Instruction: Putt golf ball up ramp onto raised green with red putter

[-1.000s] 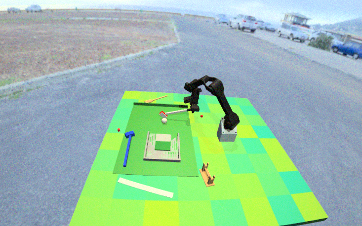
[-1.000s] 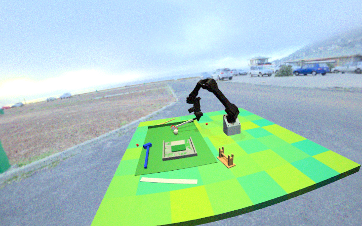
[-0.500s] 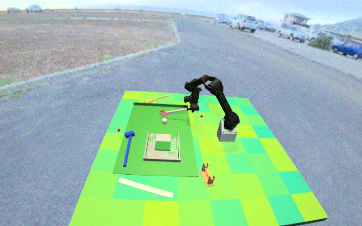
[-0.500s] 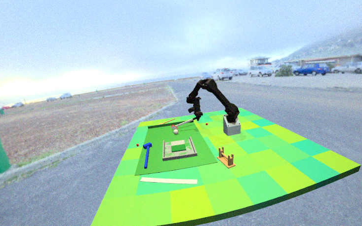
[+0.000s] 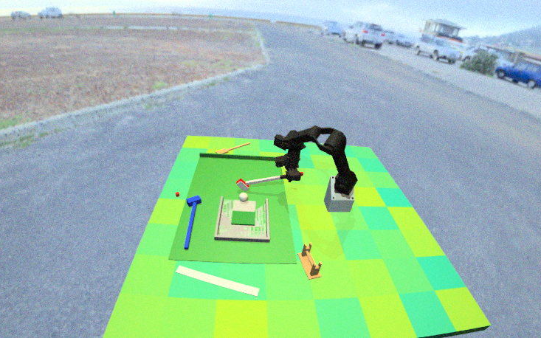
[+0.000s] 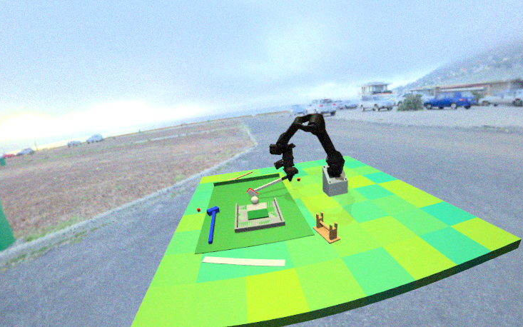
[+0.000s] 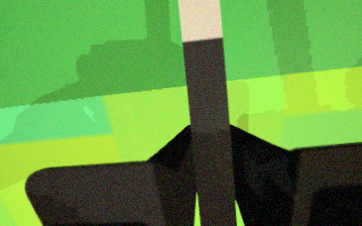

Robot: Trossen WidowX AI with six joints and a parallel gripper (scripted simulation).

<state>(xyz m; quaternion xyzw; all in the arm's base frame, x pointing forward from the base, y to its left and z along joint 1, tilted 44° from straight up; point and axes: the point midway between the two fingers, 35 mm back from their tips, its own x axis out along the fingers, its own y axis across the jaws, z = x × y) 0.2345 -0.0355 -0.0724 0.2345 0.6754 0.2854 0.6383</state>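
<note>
Right now my gripper tip is 120 mm short of the red putter and 10 mm to the right of it. The rest, counted from my gripper tip: wooden stand: 60 mm behind, 430 mm to the left, 40 mm below; white golf ball: 210 mm ahead, 100 mm to the left, 50 mm below; blue putter: 430 mm ahead, 250 mm to the left, 60 mm below.
</note>
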